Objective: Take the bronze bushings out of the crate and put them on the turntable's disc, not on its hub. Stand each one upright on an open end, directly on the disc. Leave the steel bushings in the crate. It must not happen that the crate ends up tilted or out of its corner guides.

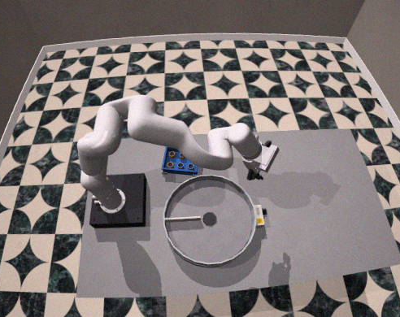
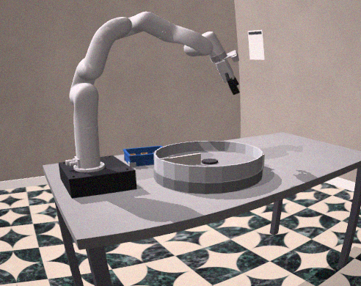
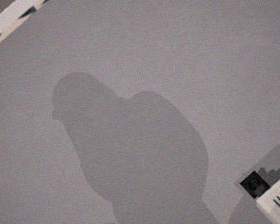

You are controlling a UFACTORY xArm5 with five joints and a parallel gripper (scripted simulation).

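Now: hand 33 cm past the blue crate, 31 cm above it and 23 cm to the right of it. The rest, counted from my hand: turntable 28 cm below, 21 cm behind, 11 cm to the right.
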